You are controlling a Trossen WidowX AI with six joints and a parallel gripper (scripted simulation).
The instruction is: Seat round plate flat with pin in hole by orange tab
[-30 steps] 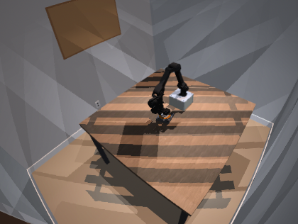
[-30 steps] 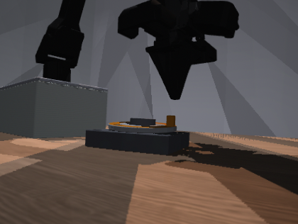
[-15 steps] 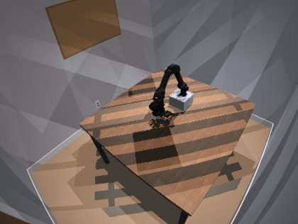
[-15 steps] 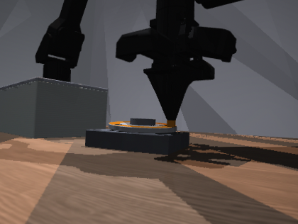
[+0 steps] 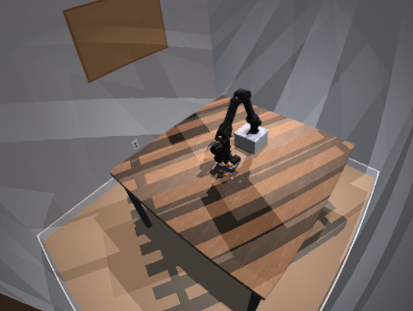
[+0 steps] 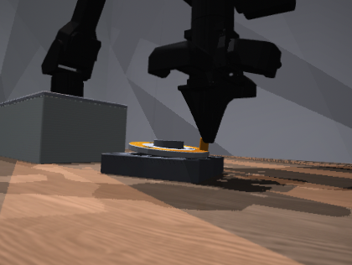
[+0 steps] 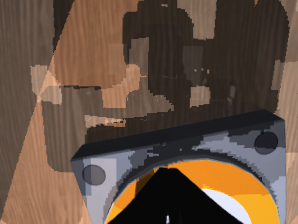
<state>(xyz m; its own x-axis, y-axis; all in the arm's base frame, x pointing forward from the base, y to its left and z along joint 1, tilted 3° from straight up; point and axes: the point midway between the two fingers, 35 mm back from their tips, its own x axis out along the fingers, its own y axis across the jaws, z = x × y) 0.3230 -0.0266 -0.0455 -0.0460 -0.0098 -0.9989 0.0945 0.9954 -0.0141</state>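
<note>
The round grey plate lies 3 cm behind my gripper tip and 1 cm below it. Also, from my gripper tip: dark square base 5 cm behind, 2 cm below, 1 cm to the right.
</note>
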